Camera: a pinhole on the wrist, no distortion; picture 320 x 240 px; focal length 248.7 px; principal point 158.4 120.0 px. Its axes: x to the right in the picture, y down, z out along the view. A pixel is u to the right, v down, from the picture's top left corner.
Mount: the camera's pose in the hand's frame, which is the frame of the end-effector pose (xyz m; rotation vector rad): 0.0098 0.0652 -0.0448 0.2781 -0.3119 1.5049
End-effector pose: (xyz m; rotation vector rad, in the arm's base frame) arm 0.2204 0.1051 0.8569 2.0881 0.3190 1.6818
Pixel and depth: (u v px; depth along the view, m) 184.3 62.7 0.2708
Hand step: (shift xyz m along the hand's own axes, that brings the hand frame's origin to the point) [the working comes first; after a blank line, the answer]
In the camera's frame: 0.0282 -0.0624 0.2708

0.0652 -0.0115 0.2180
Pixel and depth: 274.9 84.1 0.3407
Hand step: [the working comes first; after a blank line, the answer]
In the camera's frame: 0.1596 -0.0492 0.3407

0.0553 0.0853 0.3314
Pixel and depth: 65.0 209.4 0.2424
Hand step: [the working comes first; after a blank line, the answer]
In the camera's frame: -0.0910 0.0871 0.2424

-0.0881 -0.1045 0.1456
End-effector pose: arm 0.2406 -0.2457 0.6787 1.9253 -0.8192 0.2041
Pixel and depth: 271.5 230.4 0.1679
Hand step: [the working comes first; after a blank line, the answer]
In the camera's frame: 0.0764 0.0745 0.1679

-0.0665 0.0778 0.1385
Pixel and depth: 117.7 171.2 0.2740
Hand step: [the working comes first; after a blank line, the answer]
In the camera's frame: -0.0448 0.0564 0.2740

-0.0565 -0.0747 0.1925
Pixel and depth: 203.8 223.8 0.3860
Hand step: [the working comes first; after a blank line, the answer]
In the camera's frame: 0.0705 0.1611 0.3860

-0.1597 -0.0039 0.3378
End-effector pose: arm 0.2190 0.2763 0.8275 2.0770 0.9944 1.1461
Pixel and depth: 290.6 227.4 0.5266
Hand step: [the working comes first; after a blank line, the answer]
In the camera's frame: 0.2799 0.2274 0.5266

-0.2216 0.1419 0.5451
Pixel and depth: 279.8 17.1 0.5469
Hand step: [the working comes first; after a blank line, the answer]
In the camera's frame: 0.2670 -0.2263 0.5469

0.2304 0.1004 0.5649
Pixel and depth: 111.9 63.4 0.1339
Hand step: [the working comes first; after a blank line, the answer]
In the camera's frame: -0.0250 -0.0305 0.1339

0.0353 -0.0089 0.0707
